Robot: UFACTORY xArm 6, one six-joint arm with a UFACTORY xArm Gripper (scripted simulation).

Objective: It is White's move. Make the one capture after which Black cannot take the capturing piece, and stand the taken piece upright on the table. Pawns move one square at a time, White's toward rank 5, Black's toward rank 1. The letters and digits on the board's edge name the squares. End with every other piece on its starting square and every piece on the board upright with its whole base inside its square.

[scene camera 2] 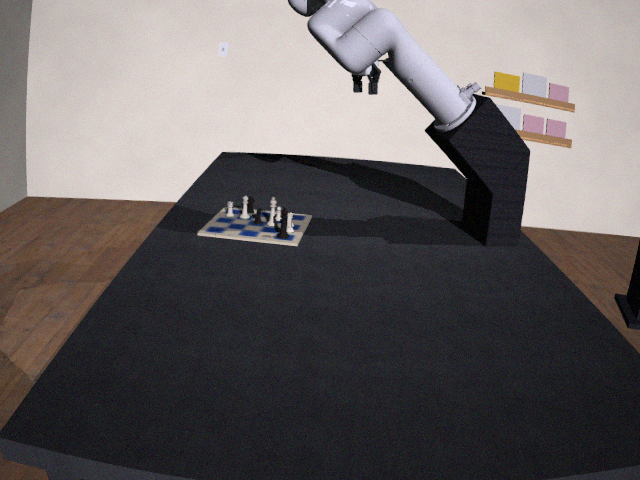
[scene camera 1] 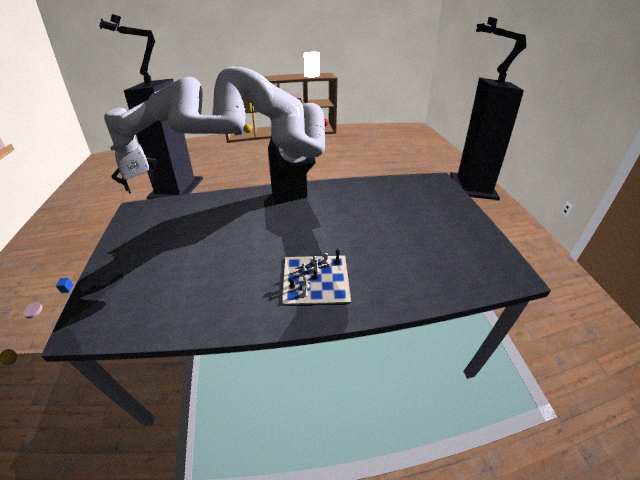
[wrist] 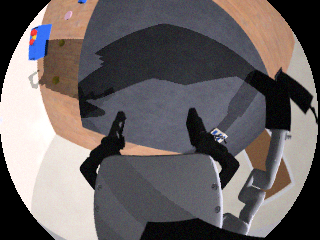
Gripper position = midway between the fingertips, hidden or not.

Note:
In view: my gripper [scene camera 1: 141, 187] and a blue-and-cream chessboard [scene camera 1: 332, 286].
The blue-and-cream chessboard shows as well in scene camera 2 [scene camera 2: 220, 226]. My gripper shows as well in the wrist view [wrist: 156, 117].

